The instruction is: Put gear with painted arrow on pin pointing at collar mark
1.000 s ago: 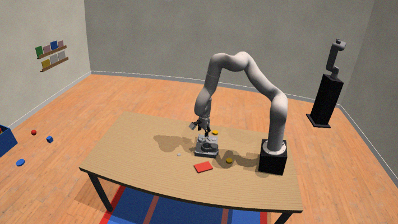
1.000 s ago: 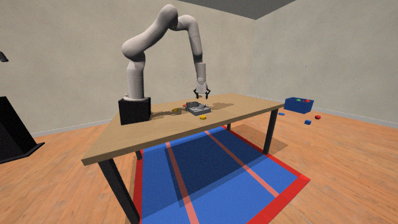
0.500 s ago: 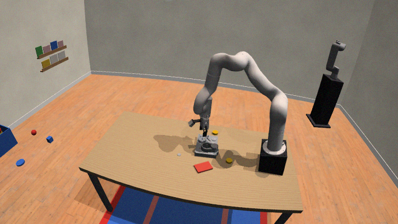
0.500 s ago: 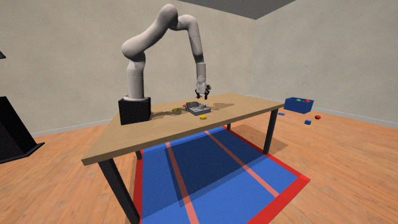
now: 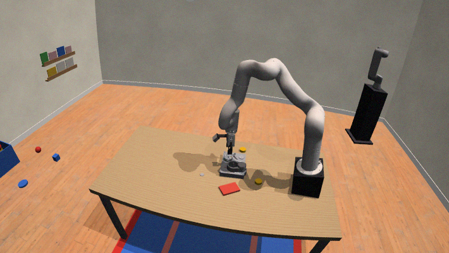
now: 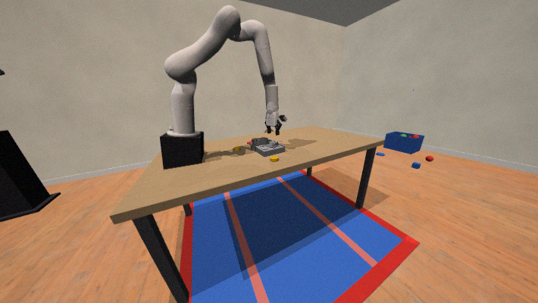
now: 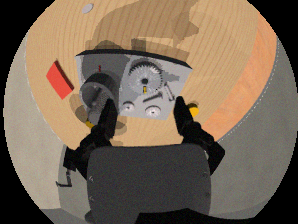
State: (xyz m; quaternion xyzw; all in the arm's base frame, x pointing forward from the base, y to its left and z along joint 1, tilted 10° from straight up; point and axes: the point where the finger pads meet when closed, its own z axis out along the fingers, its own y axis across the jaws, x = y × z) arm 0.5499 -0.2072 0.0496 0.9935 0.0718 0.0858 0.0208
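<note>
Now: hand 80 mm above the toothed gear. The rest, counted from my hand: small grey disc (170 mm ahead, 150 mm to the left, 130 mm below); then red flat tile (270 mm to the left, 120 mm below, 20 mm behind).
</note>
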